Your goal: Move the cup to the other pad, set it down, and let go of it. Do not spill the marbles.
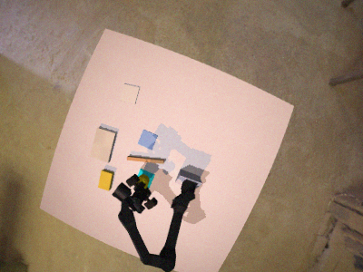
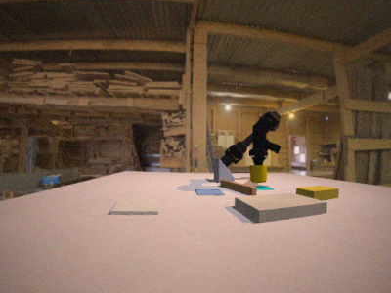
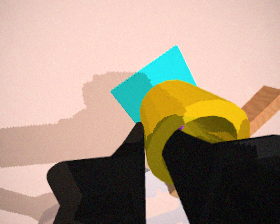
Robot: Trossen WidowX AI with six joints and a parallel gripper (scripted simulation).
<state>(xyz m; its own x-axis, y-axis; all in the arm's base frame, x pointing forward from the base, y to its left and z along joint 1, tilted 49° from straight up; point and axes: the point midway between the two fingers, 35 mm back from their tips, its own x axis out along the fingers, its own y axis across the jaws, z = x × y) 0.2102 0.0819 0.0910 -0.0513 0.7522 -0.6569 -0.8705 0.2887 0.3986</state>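
The cyan square lies 7 cm below my gripper tip, 3 cm ahead of it and 1 cm to the right of it. Also, from my gripper tip: wooden plank: 12 cm to the right, 6 cm ahead, 5 cm below; then yellow block: 24 cm ahead, 10 cm to the left, 4 cm below; then light blue pad: 23 cm to the right, 10 cm ahead, 7 cm below.
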